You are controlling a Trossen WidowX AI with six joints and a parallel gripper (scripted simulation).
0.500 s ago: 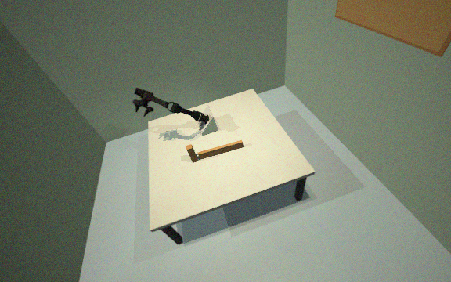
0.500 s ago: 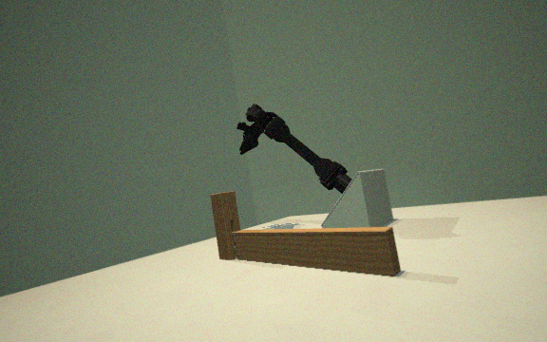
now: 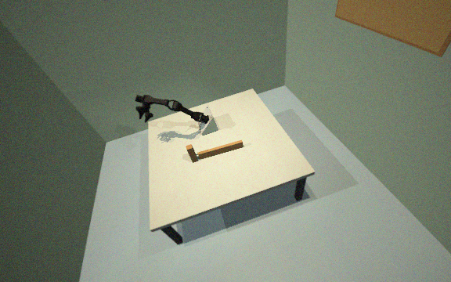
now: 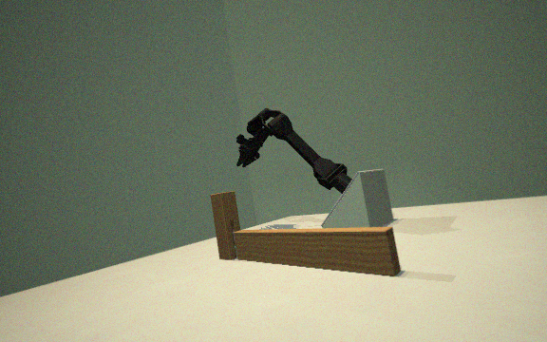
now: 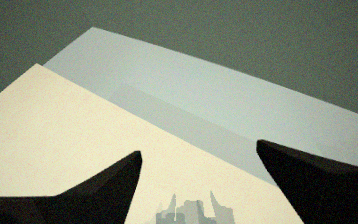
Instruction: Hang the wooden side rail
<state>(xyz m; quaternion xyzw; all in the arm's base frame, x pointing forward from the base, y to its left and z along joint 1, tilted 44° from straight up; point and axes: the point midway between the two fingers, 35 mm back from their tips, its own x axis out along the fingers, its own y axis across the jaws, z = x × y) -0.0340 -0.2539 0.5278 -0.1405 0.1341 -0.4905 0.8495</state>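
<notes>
My gripper tip is 38 cm to the right of the headboard post, 36 cm short of it and 22 cm above it.
</notes>
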